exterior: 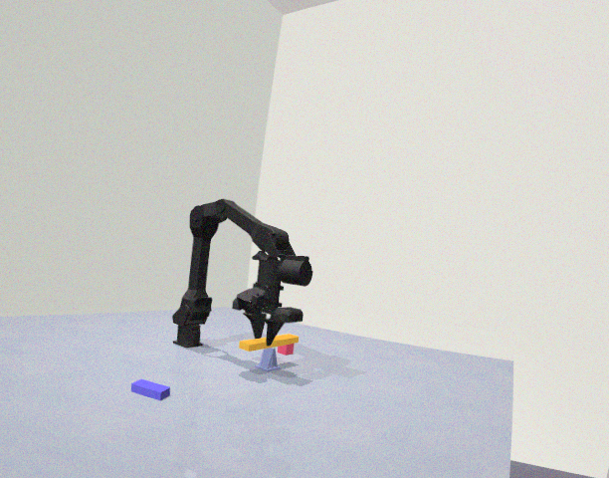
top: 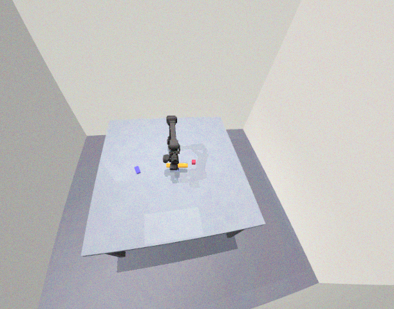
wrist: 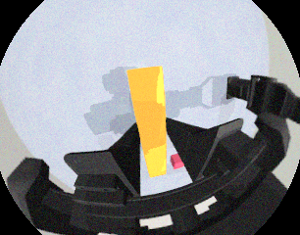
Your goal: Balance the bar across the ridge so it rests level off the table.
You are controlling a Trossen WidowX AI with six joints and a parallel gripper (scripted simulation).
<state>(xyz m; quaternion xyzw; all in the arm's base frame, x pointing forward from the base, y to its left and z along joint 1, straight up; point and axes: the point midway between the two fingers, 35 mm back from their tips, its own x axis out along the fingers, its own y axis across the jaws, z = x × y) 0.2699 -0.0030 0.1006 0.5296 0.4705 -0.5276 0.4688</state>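
Now: the yellow bar 30 mm to the left of my gripper tip. The rest, counted from my gripper tip: purple block (310 mm to the right, 60 mm below, 20 mm behind); then small red cube (190 mm to the left, 50 mm below, 50 mm behind).
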